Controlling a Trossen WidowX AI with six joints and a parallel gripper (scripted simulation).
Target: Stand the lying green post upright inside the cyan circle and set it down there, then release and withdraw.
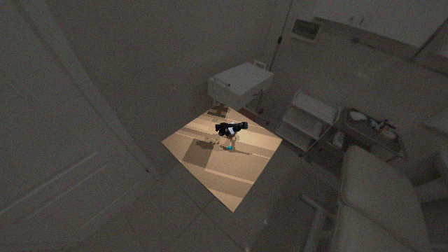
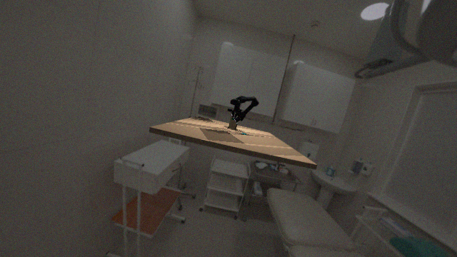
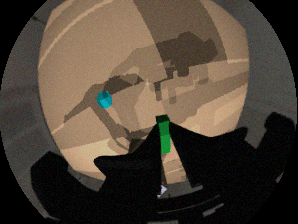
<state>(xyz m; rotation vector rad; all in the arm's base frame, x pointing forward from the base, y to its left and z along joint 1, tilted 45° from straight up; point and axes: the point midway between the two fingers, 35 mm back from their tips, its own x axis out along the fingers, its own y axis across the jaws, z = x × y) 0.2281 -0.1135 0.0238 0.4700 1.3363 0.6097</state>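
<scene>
Right now the cyan circle is 2 cm ahead of my gripper tip, 16 cm to the left of it and 14 cm below it. Round my gripper tip: green post: 2 cm behind.
</scene>
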